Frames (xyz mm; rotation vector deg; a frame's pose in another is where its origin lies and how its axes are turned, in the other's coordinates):
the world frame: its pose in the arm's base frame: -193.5 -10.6 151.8 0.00 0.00 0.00
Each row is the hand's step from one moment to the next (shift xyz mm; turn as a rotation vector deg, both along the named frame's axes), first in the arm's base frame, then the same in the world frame.
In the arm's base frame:
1: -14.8 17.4 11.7 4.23 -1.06 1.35
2: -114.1 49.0 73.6 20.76 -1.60 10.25
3: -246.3 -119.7 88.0 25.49 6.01 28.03
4: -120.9 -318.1 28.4 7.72 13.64 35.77
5: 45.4 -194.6 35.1 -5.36 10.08 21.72
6: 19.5 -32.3 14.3 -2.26 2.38 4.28
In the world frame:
1: -14.8 17.4 11.7 4.23 -1.06 1.35
2: -114.1 49.0 73.6 20.76 -1.60 10.25
3: -246.3 -119.7 88.0 25.49 6.01 28.03
4: -120.9 -318.1 28.4 7.72 13.64 35.77
5: 45.4 -194.6 35.1 -5.36 10.08 21.72
6: 19.5 -32.3 14.3 -2.26 2.38 4.28

